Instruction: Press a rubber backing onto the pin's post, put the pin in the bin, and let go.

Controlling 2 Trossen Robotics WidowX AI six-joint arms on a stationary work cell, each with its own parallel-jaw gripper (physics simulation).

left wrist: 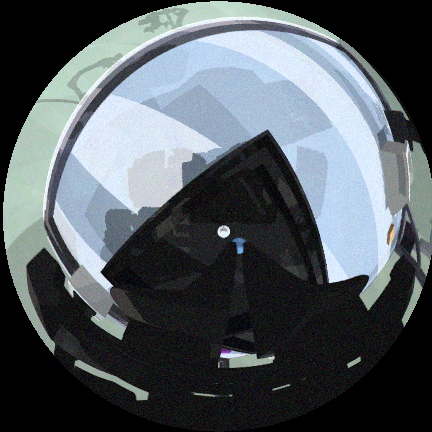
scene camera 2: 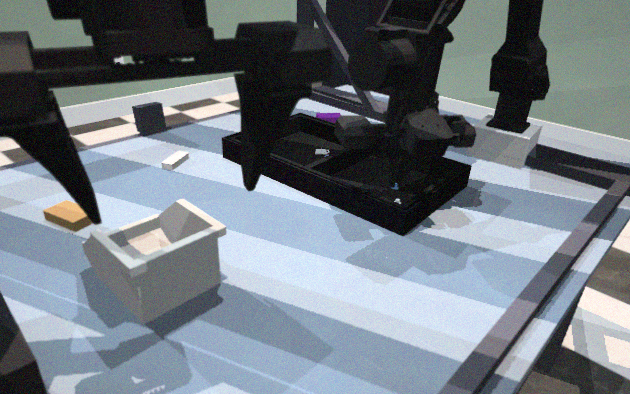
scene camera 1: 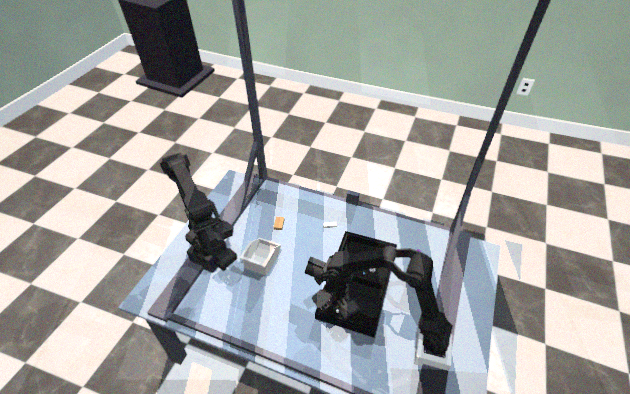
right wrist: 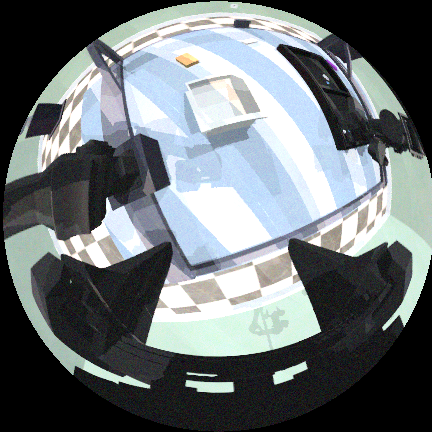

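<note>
The pin, a small white disc with a stub, lies on the floor of the black tray, in its near compartment. My left gripper is shut on a small blue rubber backing; its wide end points down. The backing is close beside the pin and apart from it in the left wrist view; its exact height is unclear. My right gripper is open and empty at the left of the table. The bin is beige, upright and open-topped.
A silver piece lies in the tray's other compartment. An orange block and a white block lie beyond the bin. A purple block lies behind the tray. Frame posts rise at the table's sides.
</note>
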